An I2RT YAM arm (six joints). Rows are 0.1 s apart.
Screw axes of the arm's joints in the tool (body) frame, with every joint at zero. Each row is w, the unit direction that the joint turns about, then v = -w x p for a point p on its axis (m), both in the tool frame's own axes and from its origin. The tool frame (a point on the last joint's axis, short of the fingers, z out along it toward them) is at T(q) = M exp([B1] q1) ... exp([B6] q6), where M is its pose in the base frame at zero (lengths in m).
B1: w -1 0 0 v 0.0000 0.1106 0.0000
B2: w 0 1 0 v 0.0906 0.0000 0.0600
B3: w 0 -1 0 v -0.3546 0.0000 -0.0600
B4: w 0 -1 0 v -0.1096 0.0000 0.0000
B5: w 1 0 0 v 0.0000 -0.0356 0.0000
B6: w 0 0 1 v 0.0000 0.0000 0.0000
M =
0 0 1 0.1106
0 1 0 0.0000
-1 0 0 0.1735
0 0 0 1
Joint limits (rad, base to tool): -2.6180..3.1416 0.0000..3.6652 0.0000..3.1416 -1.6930..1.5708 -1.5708..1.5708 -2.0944..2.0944
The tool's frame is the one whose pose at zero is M.
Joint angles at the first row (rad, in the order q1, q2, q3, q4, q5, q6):
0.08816, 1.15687, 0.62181, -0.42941, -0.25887, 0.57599
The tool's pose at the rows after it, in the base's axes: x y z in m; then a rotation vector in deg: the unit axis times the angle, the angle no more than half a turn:
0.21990, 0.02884, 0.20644, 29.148, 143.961, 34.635
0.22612, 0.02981, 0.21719, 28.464, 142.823, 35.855
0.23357, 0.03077, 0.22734, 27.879, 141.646, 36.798
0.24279, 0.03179, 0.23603, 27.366, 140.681, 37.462
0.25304, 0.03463, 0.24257, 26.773, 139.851, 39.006
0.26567, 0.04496, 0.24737, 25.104, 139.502, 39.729
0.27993, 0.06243, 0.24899, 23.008, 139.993, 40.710
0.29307, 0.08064, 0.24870, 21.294, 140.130, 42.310
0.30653, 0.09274, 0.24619, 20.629, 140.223, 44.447
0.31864, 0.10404, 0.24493, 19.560, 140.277, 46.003
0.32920, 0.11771, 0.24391, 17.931, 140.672, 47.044
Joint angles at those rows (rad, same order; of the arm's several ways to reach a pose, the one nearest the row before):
0.08748, 1.15144, 0.66677, -0.45007, -0.27066, 0.57661
0.08742, 1.16188, 0.71001, -0.46017, -0.28335, 0.57830
0.08744, 1.17948, 0.75487, -0.46467, -0.29222, 0.58038
0.08745, 1.20781, 0.80176, -0.46468, -0.29836, 0.58132
0.09311, 1.24304, 0.84477, -0.45343, -0.31272, 0.58979
0.12815, 1.29309, 0.89337, -0.43393, -0.30351, 0.60224
0.18409, 1.35989, 0.94739, -0.41223, -0.28865, 0.62351
0.23608, 1.42445, 0.99450, -0.38033, -0.28054, 0.65044
0.26176, 1.48796, 1.03671, -0.34896, -0.29230, 0.67314
0.28416, 1.54457, 1.08185, -0.32840, -0.30050, 0.68549
0.31310, 1.59926, 1.13122, -0.31921, -0.30206, 0.69225

